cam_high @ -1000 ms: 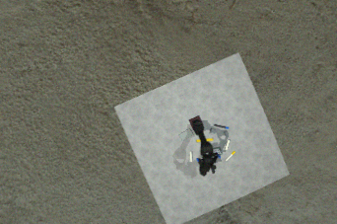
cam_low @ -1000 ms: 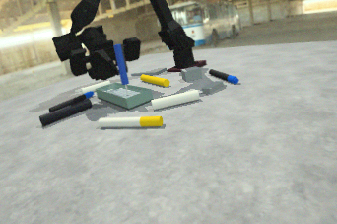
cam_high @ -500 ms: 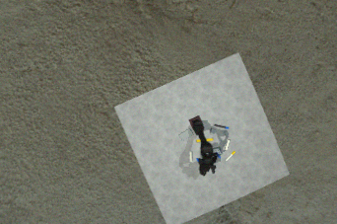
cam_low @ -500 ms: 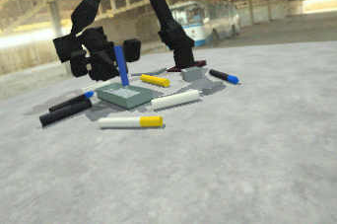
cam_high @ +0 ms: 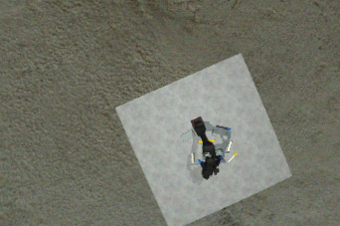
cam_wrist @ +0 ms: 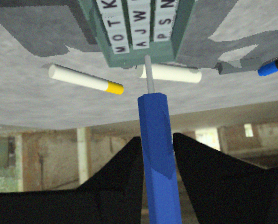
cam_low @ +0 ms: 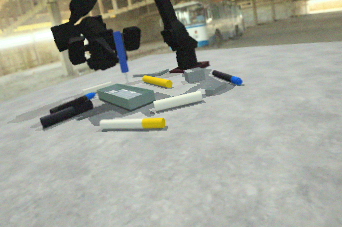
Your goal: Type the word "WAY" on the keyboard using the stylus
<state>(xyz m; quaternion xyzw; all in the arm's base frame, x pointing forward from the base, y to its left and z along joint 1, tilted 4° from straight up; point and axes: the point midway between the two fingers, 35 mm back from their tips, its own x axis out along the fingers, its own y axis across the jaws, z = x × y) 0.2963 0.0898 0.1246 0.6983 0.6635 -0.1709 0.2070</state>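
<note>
Right now my gripper tip is 14 cm to the right of the white-and-yellow pen, 9 cm above it and 7 cm short of it. From my gripper tip the other things lie so: blue stylus 1 cm below; stylus tip 5 cm below; yellow cylinder 13 cm behind, 9 cm below, 8 cm to the right.
</note>
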